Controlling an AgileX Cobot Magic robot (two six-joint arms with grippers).
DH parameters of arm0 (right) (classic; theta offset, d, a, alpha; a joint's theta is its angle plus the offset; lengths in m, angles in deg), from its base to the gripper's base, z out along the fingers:
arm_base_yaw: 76.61 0.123 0 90
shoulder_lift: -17.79 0 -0.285 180
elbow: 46.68 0 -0.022 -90
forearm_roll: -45.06 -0.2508 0 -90
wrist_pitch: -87.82 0 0.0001 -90
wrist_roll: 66.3 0.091 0 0
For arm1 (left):
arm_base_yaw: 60.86 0.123 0 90
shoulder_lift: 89.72 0 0.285 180
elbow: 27.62 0 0.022 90
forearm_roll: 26.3 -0.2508 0 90
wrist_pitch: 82.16 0 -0.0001 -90
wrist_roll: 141.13 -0.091 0 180
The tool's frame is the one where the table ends.
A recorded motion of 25 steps. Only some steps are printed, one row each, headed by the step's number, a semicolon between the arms.
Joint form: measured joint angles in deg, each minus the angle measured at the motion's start. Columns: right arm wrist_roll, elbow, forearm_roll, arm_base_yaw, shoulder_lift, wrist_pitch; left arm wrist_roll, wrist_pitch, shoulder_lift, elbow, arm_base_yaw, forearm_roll.
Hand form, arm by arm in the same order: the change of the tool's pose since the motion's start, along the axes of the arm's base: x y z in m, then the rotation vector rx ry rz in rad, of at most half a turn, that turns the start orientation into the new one. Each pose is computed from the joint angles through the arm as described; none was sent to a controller.
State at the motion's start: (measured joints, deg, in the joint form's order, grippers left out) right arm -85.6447 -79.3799 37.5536 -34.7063 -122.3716 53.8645; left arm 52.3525 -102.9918 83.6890 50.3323 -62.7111 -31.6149
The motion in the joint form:
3: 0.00 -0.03 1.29 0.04 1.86 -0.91; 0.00 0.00 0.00 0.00 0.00 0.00
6: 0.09 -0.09 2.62 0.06 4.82 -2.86; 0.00 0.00 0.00 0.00 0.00 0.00
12: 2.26 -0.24 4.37 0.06 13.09 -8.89; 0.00 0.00 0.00 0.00 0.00 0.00
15: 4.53 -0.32 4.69 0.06 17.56 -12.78; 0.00 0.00 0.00 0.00 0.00 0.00
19: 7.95 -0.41 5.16 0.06 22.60 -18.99; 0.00 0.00 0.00 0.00 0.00 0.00
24: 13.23 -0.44 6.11 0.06 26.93 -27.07; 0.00 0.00 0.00 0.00 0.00 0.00
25: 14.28 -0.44 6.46 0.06 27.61 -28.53; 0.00 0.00 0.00 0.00 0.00 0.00
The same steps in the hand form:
3: -0.0020 -0.0026 0.0160 -0.0042 -0.0269 0.0089; 0.0000 0.0000 0.0000 0.0000 0.0000 0.0000
6: -0.0064 -0.0077 0.0408 -0.0070 -0.0547 0.0169; 0.0000 0.0000 0.0000 0.0000 0.0000 0.0000
12: -0.0249 -0.0260 0.1072 0.0163 -0.0873 -0.0003; 0.0000 0.0000 0.0000 0.0000 0.0000 0.0000
15: -0.0386 -0.0386 0.1406 0.0382 -0.0805 -0.0265; 0.0000 0.0000 0.0000 0.0000 0.0000 0.0000
19: -0.0578 -0.0562 0.1743 0.0463 -0.0440 -0.0666; 0.0000 0.0000 0.0000 0.0000 0.0000 0.0000
24: -0.0781 -0.0758 0.1983 0.0292 0.0329 -0.1355; 0.0000 0.0000 0.0000 0.0000 0.0000 0.0000
25: -0.0814 -0.0794 0.2017 0.0231 0.0462 -0.1507; 0.0000 0.0000 0.0000 0.0000 0.0000 0.0000

